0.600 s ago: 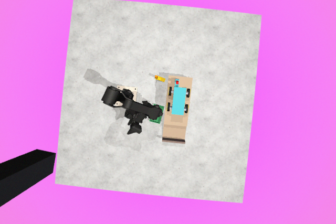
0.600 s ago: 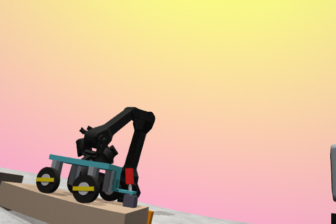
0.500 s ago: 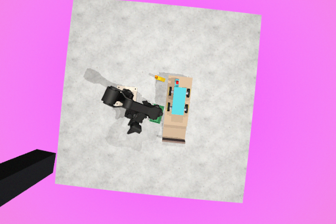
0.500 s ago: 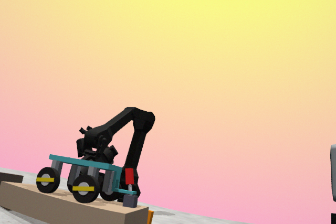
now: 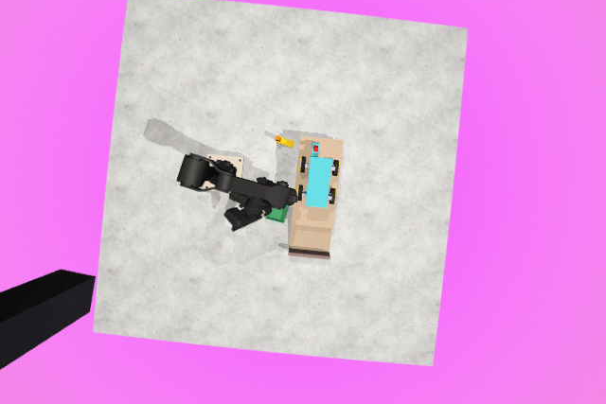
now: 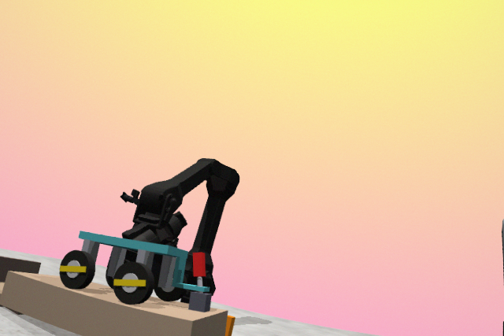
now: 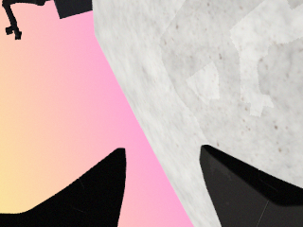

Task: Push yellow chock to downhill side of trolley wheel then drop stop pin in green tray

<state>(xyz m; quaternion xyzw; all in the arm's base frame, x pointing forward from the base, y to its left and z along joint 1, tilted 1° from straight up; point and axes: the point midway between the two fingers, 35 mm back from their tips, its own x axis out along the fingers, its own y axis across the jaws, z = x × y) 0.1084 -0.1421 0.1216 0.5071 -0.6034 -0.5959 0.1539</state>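
The yellow chock is 90 mm ahead of my gripper tip, 330 mm to the left of it and 100 mm below it. From my gripper tip the other things lie so: tan ramp (240 mm ahead, 200 mm to the left, 70 mm below); then green tray (120 mm ahead, 90 mm to the left, 130 mm below); then trolley (240 mm ahead, 210 mm to the left, 10 mm below).
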